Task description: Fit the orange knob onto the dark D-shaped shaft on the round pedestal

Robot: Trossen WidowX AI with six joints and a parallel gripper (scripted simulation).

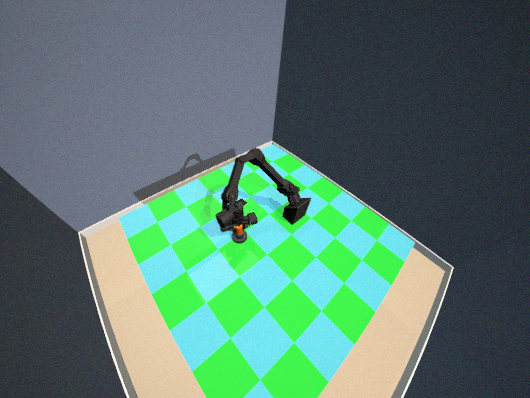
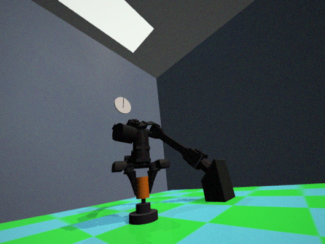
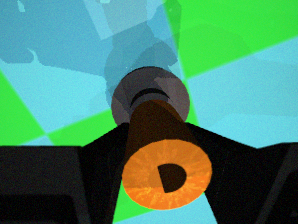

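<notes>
My gripper tip is now 4 cm above the pedestal. The rest, counted from my gripper tip: orange knob: 2 cm above.
</notes>
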